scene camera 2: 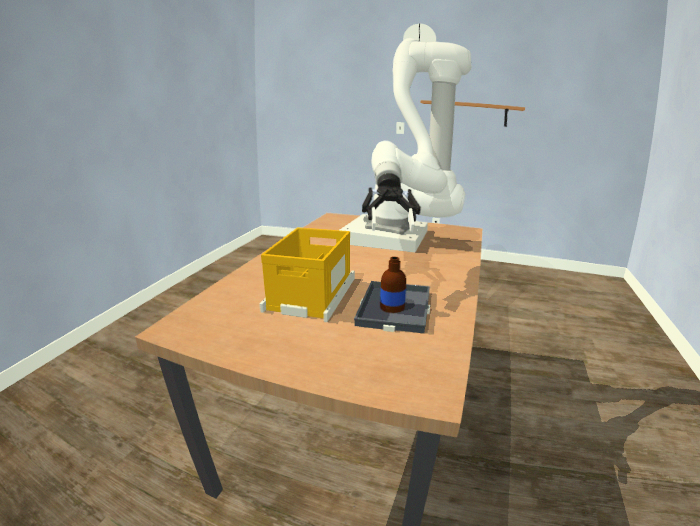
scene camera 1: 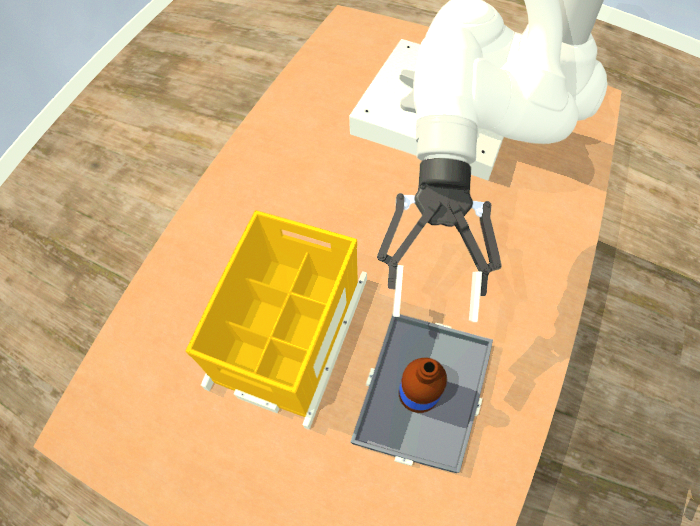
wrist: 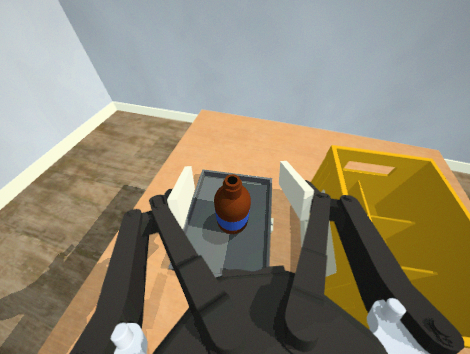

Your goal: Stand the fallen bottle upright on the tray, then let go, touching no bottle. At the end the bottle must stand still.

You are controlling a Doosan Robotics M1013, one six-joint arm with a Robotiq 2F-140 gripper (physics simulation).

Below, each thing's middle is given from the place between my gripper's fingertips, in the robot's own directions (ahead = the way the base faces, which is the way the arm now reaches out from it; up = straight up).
Labels:
The brown bottle (scene camera 1: 424, 380) is 4 cm ahead of my hand, 2 cm to the left of it and 15 cm below it. From my hand the other things lie so: pale rail (scene camera 1: 324, 379) (5 cm ahead, 15 cm to the right, 22 cm below).

